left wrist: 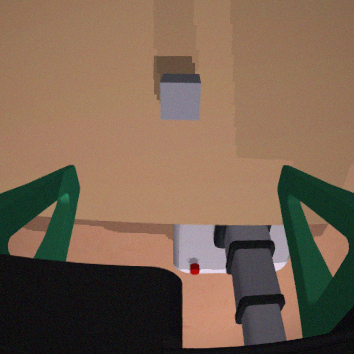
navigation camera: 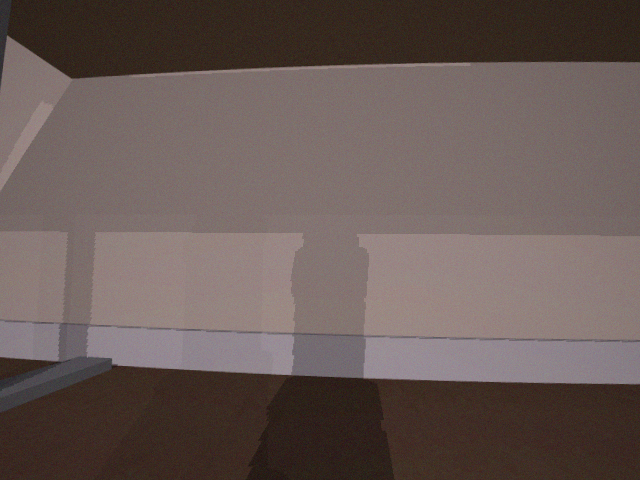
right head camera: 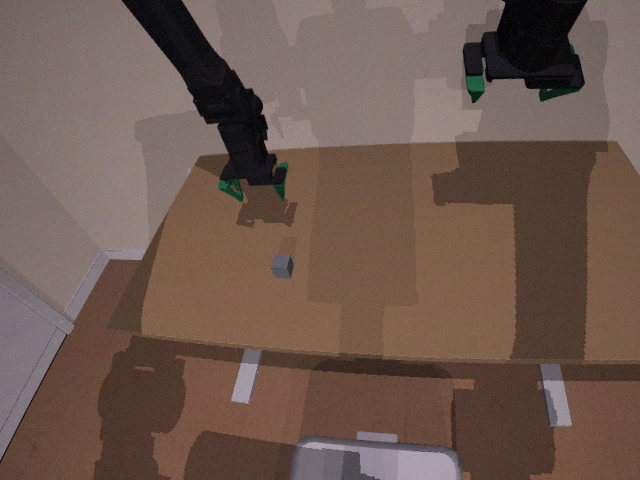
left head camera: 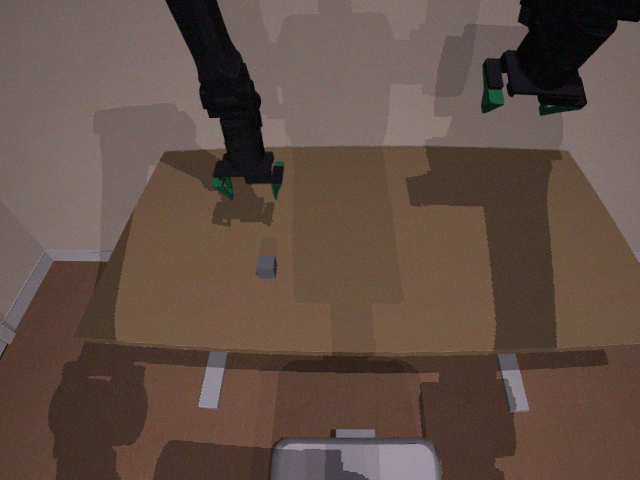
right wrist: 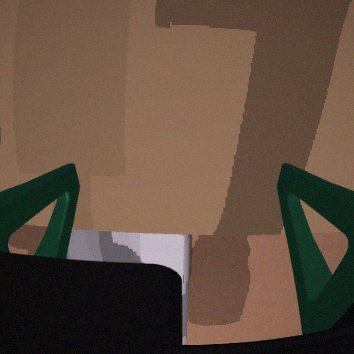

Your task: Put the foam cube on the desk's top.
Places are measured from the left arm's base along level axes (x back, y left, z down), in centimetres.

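Pixels of known places: left gripper, between the fingertips: point(left wrist: 178, 176) point(right head camera: 262, 199) point(left head camera: 254, 198); right gripper, between the fingertips: point(right head camera: 506, 98) point(left head camera: 511, 110) point(right wrist: 177, 174).
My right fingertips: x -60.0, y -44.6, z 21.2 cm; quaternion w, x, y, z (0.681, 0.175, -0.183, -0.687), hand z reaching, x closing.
Observation:
Behind a point stands the place of what it marks.
A small grey foam cube point(left head camera: 266, 266) {z 64.7, x -62.1, y 0.6 cm} point(right head camera: 281, 266) {z 64.7, x -62.0, y 0.4 cm} point(left wrist: 180, 100) {z 64.7, x -63.6, y 1.0 cm} rests on the brown desk's top point(left head camera: 444, 258) {z 69.0, x -67.6, y -45.2 cm} point(right head camera: 465, 258) {z 69.0, x -67.9, y -45.3 cm} point(left wrist: 90, 140) {z 69.0, x -56.6, y 13.1 cm} point(right wrist: 185, 125) {z 69.0, x -64.9, y -45.7 cm}, left of its middle in the head views. My left gripper point(left head camera: 254, 198) {z 45.7, x -66.4, y 0.9 cm} point(right head camera: 262, 199) {z 45.7, x -66.4, y 0.9 cm} point(left wrist: 178, 176) {z 45.7, x -66.4, y 0.9 cm} is open and empty. It is raised above the desk, apart from the cube, which lies beyond the fingertips in the left wrist view. My right gripper point(left head camera: 515, 109) {z 21.2, x -60.0, y -44.6 cm} point(right head camera: 509, 98) {z 21.2, x -60.0, y -44.6 cm} point(right wrist: 177, 174) {z 21.2, x -60.0, y -44.6 cm} is open and empty, high up at the upper right of the head views.
A wall point(left head camera: 336, 77) {z 43.8, x -119.8, y -17.0 cm} point(right head camera: 351, 77) {z 44.2, x -119.8, y -15.1 cm} point(navigation camera: 330, 155) {z 92.1, x -119.8, y -16.7 cm} stands behind the desk. Light desk feet point(left head camera: 212, 379) point(right head camera: 247, 376) point(navigation camera: 56, 379) {z 138.8, x -98.7, y 30.9 cm} show below the desk. The robot's pale base point(left head camera: 387, 459) {z 115.0, x -25.3, y -32.1 cm} point(right head camera: 413, 462) {z 115.0, x -26.5, y -34.0 cm} is at the bottom of the head views. Arm shadows cross the desk.

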